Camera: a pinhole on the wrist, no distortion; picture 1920 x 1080 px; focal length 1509.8 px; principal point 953.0 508.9 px. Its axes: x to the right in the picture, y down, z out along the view. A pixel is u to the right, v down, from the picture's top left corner.
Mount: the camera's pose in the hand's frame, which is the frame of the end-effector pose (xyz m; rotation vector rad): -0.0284 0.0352 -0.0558 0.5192 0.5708 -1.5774
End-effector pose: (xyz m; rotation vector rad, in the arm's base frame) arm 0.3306 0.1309 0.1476 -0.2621 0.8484 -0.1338
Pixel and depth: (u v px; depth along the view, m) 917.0 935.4 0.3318
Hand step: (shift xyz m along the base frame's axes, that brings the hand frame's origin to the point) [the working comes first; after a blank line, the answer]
In the camera's frame: -0.0079 0.0937 0.3318

0.1929 -0.1481 0.1270
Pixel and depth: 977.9 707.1 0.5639
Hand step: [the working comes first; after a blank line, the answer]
In the camera's frame: 0.0093 0.0740 0.5639

0.3057 -0.2674 0.2932
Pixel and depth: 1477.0 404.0 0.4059
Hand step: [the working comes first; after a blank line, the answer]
In the camera's frame: 0.1409 -0.0282 0.4059

0.0807 -0.2722 0.2474
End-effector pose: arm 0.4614 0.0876 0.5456 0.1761 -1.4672 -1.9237
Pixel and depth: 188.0 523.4 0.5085
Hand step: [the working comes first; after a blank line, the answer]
In the camera's frame: -0.2577 0.0049 0.5085

-0.2887 0.4069 0.0937
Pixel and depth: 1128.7 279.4 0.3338
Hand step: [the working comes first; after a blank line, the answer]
In the camera's frame: 0.0388 -0.0507 0.3338

-0.1201 0.2138 -0.1426
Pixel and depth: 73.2 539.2 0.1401
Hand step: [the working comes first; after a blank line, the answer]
In the camera's frame: -0.0816 0.0028 0.1401

-0.0342 0.0924 0.0385
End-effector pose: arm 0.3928 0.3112 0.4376 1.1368 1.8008 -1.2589
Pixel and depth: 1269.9 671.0 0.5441
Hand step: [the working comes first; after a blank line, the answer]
In the camera's frame: 0.1142 0.0584 0.5441

-0.3670 -0.3307 0.0382
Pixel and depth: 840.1 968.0 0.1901
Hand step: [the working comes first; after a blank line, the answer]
In the camera's frame: -0.0142 0.0578 0.1901

-0.0810 -0.0952 -0.0289
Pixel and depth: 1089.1 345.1 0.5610
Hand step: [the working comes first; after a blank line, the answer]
In the camera's frame: 0.0506 -0.0609 0.5610

-0.2773 -0.4122 0.1005
